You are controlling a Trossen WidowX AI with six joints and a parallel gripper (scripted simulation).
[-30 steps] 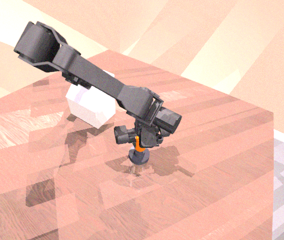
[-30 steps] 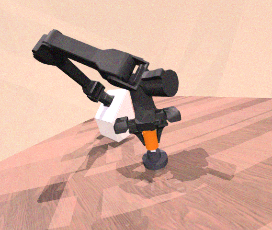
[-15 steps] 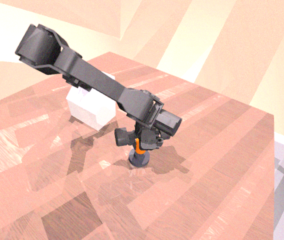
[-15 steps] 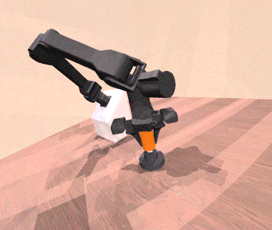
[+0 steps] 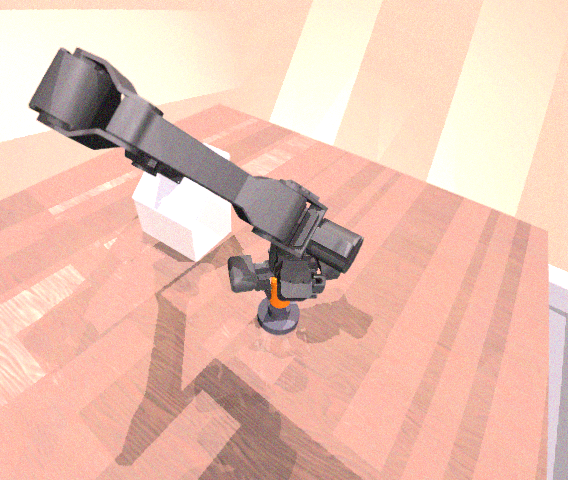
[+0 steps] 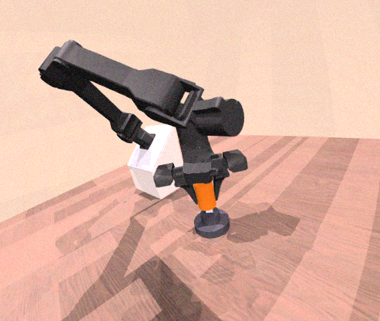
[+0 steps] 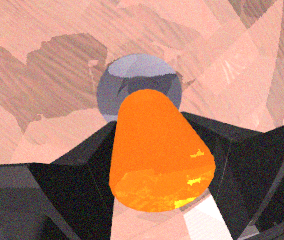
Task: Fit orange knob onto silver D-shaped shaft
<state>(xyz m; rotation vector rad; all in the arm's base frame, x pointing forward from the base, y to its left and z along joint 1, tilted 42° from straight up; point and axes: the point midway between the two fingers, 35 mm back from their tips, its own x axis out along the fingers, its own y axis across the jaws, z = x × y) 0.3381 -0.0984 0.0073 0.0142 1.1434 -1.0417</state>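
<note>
The orange knob lies 3 cm above my gripper tip. From my gripper tip the other things lie so: round pedestal 4 cm below.
</note>
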